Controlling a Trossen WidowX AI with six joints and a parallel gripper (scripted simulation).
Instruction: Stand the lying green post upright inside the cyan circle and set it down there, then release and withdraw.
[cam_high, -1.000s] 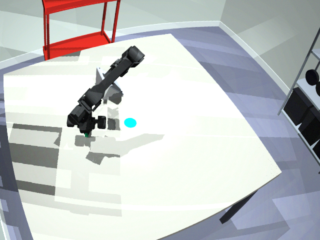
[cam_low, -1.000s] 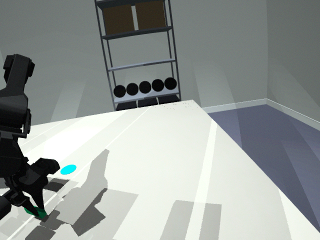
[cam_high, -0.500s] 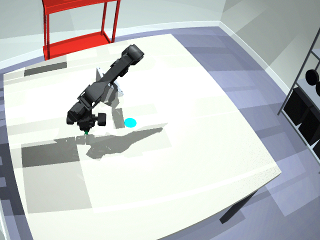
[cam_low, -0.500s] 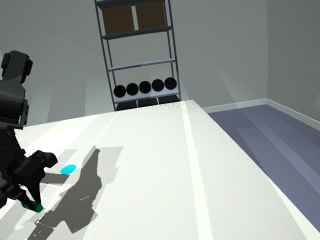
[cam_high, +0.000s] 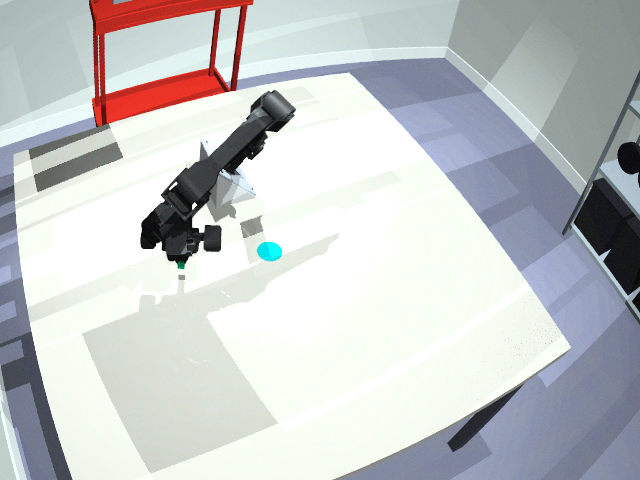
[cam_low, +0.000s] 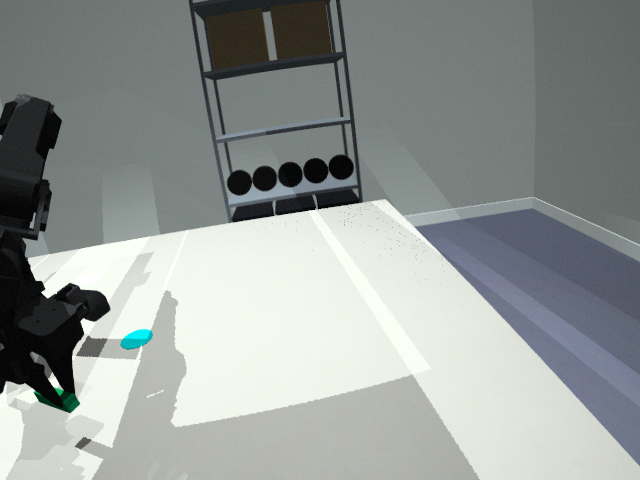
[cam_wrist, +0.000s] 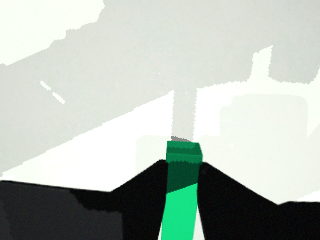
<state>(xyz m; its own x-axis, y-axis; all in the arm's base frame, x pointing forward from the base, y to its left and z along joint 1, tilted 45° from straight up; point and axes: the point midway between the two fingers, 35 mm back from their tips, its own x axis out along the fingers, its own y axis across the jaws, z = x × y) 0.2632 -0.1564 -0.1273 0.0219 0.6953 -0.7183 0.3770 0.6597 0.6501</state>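
The cyan circle lies 20 mm behind my gripper tip, 240 mm to the left of it and 70 mm below it. Also, from my gripper tip: green post 20 mm behind, 10 mm to the left.
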